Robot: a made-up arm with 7 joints.
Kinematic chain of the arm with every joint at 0, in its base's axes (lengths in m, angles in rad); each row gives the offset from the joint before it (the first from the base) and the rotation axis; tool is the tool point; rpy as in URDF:
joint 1: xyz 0 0 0.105 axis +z
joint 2: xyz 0 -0.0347 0.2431 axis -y
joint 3: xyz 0 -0.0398 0.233 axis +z
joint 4: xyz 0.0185 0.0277 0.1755 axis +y
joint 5: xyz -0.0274 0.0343 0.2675 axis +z
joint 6: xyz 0 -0.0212 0.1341 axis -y
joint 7: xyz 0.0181 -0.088 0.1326 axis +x
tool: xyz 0 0 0 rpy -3.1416 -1.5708 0
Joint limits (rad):
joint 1: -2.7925..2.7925
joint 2: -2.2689..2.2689
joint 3: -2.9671..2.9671
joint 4: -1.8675..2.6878
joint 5: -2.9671..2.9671
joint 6: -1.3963..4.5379
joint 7: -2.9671..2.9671
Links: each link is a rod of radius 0.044 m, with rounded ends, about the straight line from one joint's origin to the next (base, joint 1, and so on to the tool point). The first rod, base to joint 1, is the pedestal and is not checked.
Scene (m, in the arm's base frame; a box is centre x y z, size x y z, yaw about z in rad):
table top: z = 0
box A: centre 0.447 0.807 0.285 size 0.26 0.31 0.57 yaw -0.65
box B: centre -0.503 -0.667 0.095 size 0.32 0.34 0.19 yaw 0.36
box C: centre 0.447 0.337 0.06 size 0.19 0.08 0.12 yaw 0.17
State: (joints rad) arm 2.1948 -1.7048 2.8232 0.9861 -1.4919 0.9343 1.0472
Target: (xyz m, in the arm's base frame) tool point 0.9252 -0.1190 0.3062
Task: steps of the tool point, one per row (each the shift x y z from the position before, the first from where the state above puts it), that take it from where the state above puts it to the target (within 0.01 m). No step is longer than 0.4 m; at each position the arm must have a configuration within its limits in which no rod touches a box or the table.
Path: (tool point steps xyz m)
1: 0.0833 -0.0268 0.1831
2: 0.0916 -0.0673 0.1614
3: 0.0914 -0.1024 0.1333
4: 0.0849 -0.1308 0.1017
5: 0.0738 -0.1539 0.0678
6: 0.1051 0.1675 -0.0725
7: 0.1944 0.0981 -0.1144
8: 0.2378 -0.0104 -0.1534
9: 0.2195 -0.1314 -0.1868
10: 0.1385 -0.2309 -0.2107
11: 0.0129 -0.2786 -0.2218

